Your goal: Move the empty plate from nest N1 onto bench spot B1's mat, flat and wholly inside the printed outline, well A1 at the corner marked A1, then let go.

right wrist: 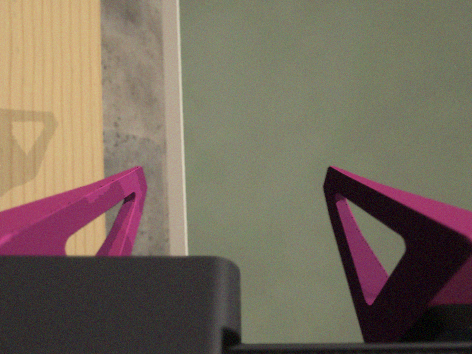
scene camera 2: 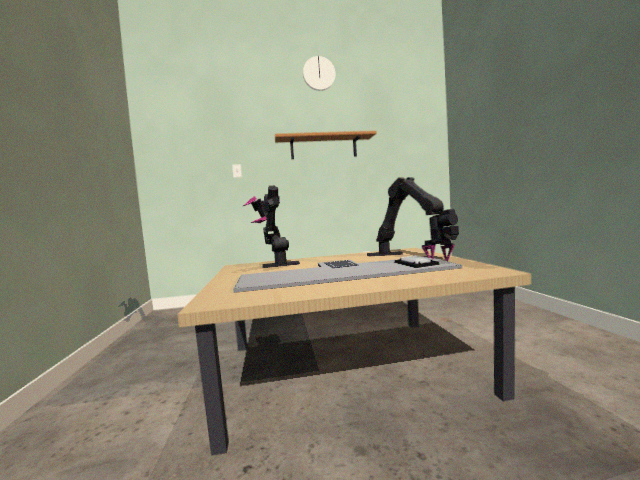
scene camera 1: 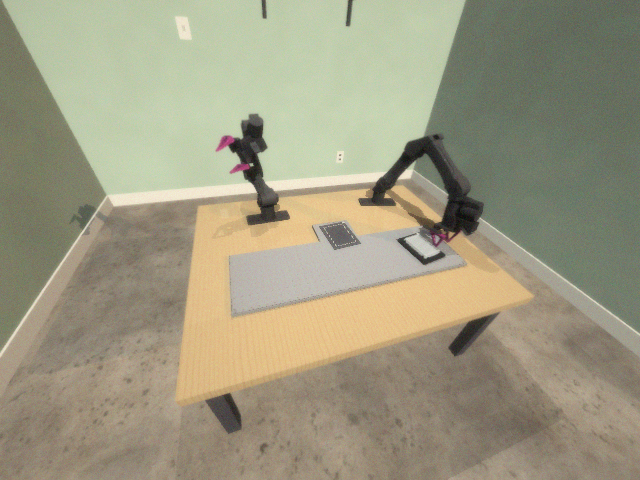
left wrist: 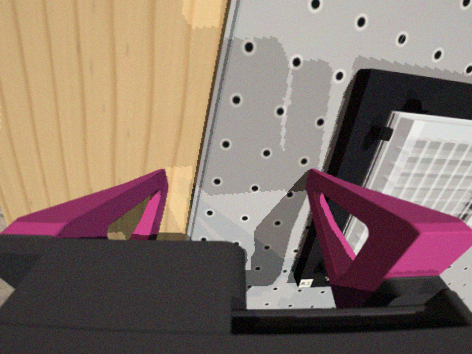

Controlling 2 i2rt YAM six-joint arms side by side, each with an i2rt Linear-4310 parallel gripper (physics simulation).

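Places are measured from the left arm's base along level axes (x ahead, y left, z up), in metres.
Pixels of known places: left gripper, fingertip midpoint: (scene camera 2: 439, 261) (scene camera 1: 441, 244) (left wrist: 237, 177); right gripper, fingertip midpoint: (right wrist: 235, 176) (scene camera 2: 247, 214) (scene camera 1: 223, 162); left arm's base, link origin: (scene camera 2: 384, 254) (scene camera 1: 377, 202); right arm's base, link origin: (scene camera 2: 281, 265) (scene camera 1: 268, 218).
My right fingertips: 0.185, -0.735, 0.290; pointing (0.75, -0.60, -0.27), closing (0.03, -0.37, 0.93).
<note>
For each thing: its top centre in the pictures, then the offset to it from my right fingertips, as dx, dy, dz. Level surfaces: height alone.
- clear-white gridded plate, top centre: (left wrist: 423, 224) (scene camera 1: 422, 244) (scene camera 2: 415, 257) +0.218, +0.811, -0.251
- black nest, top centre: (left wrist: 417, 219) (scene camera 1: 421, 245) (scene camera 2: 415, 258) +0.218, +0.812, -0.255
- dark mat with a dashed outline, surface height: dz -0.275
- grey perforated board, surface height: dz -0.277
- wooden table, surface height: dz -0.290
The clear-white gridded plate (scene camera 1: 422, 245) (scene camera 2: 415, 259) (left wrist: 435, 170) sits in the black nest (scene camera 1: 435, 258) (left wrist: 352, 120) at the right of the pegboard; a small white label shows at the nest's corner in the left wrist view. The dark mat with a dashed outline (scene camera 1: 339, 235) (scene camera 2: 340, 264) lies bare at the back middle. My left gripper (scene camera 1: 443, 240) (scene camera 2: 440, 258) (left wrist: 237, 177) is open and empty, beside the nest and above the board's right end; one finger partly covers nest and plate in the left wrist view. My right gripper (scene camera 1: 224, 160) (scene camera 2: 248, 213) (right wrist: 235, 176) is open and empty, raised high at the left.
The grey perforated board (scene camera 1: 289, 279) (scene camera 2: 289, 279) (left wrist: 260, 127) runs across the wooden table (scene camera 1: 320, 330) (scene camera 2: 361, 292) (left wrist: 90, 100). The arm bases stand along the table's back edge. A wall shelf (scene camera 2: 325, 136) is far above and behind.
</note>
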